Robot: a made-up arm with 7 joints. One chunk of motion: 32 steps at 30 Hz.
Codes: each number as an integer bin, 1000 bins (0 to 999) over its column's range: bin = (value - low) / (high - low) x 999, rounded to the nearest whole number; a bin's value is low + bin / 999 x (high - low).
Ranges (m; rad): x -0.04..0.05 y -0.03..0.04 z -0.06..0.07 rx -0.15..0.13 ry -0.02..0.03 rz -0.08..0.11
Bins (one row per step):
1: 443 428 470 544 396 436
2: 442 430 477 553 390 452
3: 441 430 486 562 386 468
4: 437 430 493 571 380 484
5: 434 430 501 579 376 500
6: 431 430 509 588 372 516
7: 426 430 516 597 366 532
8: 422 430 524 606 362 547
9: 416 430 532 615 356 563
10: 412 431 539 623 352 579
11: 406 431 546 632 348 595
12: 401 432 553 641 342 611
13: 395 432 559 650 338 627
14: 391 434 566 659 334 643
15: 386 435 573 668 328 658
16: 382 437 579 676 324 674
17: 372 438 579 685 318 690
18: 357 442 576 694 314 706
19: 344 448 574 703 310 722
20: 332 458 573 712 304 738
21: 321 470 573 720 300 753
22: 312 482 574 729 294 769
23: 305 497 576 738 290 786
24: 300 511 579 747 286 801
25: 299 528 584 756 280 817
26: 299 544 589 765 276 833
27: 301 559 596 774 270 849
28: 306 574 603 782 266 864
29: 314 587 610 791 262 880
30: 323 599 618 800 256 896
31: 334 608 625 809 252 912
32: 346 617 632 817 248 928
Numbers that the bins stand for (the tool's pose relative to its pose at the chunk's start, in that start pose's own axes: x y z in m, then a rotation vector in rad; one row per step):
1: -0.0001 0.0000 0.0012 0.0025 -0.0002 0.0029
2: -0.0002 0.0001 0.0021 0.0050 -0.0005 0.0060
3: -0.0003 0.0001 0.0032 0.0075 -0.0007 0.0090
4: -0.0006 0.0001 0.0042 0.0100 -0.0010 0.0121
5: -0.0009 0.0001 0.0052 0.0123 -0.0012 0.0151
6: -0.0012 0.0001 0.0062 0.0148 -0.0014 0.0181
7: -0.0016 0.0001 0.0071 0.0173 -0.0017 0.0212
8: -0.0020 0.0001 0.0082 0.0198 -0.0019 0.0240
9: -0.0025 0.0001 0.0092 0.0224 -0.0022 0.0271
10: -0.0029 0.0002 0.0101 0.0246 -0.0024 0.0301
11: -0.0034 0.0002 0.0111 0.0271 -0.0026 0.0332
12: -0.0039 0.0003 0.0120 0.0297 -0.0029 0.0362
13: -0.0044 0.0003 0.0127 0.0322 -0.0031 0.0392
14: -0.0048 0.0004 0.0137 0.0347 -0.0033 0.0423
15: -0.0052 0.0005 0.0146 0.0372 -0.0036 0.0451
16: -0.0056 0.0006 0.0153 0.0395 -0.0038 0.0482
17: -0.0065 0.0007 0.0153 0.0420 -0.0041 0.0512
18: -0.0078 0.0010 0.0150 0.0445 -0.0043 0.0543
19: -0.0090 0.0014 0.0147 0.0470 -0.0045 0.0573
20: -0.0101 0.0021 0.0146 0.0496 -0.0048 0.0604
21: -0.0111 0.0029 0.0146 0.0518 -0.0050 0.0632
22: -0.0119 0.0038 0.0147 0.0543 -0.0053 0.0663
23: -0.0125 0.0048 0.0150 0.0568 -0.0055 0.0695
24: -0.0130 0.0058 0.0153 0.0594 -0.0057 0.0723
25: -0.0131 0.0070 0.0160 0.0619 -0.0060 0.0754
26: -0.0131 0.0081 0.0166 0.0644 -0.0062 0.0784
27: -0.0129 0.0092 0.0176 0.0669 -0.0065 0.0815
28: -0.0124 0.0102 0.0185 0.0692 -0.0067 0.0843
29: -0.0117 0.0111 0.0194 0.0717 -0.0069 0.0874
30: -0.0109 0.0120 0.0204 0.0742 -0.0072 0.0904
31: -0.0099 0.0126 0.0213 0.0767 -0.0074 0.0935
32: -0.0088 0.0132 0.0222 0.0790 -0.0076 0.0965

